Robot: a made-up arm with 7 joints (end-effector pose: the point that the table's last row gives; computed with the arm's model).
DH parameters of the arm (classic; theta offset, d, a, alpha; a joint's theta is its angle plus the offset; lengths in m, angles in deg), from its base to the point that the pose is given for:
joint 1: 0 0.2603 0 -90
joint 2: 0 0 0 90
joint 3: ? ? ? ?
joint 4: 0 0 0.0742 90
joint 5: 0 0.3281 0 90
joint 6: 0 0 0.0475 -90
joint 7: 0 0.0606 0 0
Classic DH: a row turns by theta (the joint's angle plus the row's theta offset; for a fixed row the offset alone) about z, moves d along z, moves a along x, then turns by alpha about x.
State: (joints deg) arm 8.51 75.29 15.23 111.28 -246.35 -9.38 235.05
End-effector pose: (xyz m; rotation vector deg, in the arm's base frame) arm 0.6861 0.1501 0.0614 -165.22 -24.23 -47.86
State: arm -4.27 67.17 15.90 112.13 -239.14 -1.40 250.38
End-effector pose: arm 0.7301 0.0079 0.1632 -149.73 20.77 -59.95
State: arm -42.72 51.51 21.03 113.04 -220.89 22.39 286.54
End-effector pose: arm 0.6245 -0.4077 0.3840 -69.15 80.65 -78.77
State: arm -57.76 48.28 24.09 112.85 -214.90 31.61 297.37
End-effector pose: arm 0.5148 -0.5332 0.4387 -39.86 82.03 -83.38
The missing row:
joint 3: 0 0.4414 0.0341 90
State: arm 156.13 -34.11 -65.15 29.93 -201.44 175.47 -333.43
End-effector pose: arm 0.1343 0.2056 0.5564 51.38 -31.99 121.24
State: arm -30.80 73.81 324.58 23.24 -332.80 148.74 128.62
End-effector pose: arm 0.1411 -0.1623 0.1622 -60.58 5.79 -111.40
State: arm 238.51 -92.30 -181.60 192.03 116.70 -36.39 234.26
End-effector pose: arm 0.4602 0.6287 0.3095 -120.51 -38.92 -112.02
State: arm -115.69 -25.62 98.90 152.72 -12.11 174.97 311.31
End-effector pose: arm 0.2590 0.2187 0.8810 159.38 20.91 -50.79
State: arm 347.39 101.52 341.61 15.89 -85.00 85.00 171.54
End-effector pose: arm 0.0299 -0.1274 0.0682 67.28 -7.13 -15.02
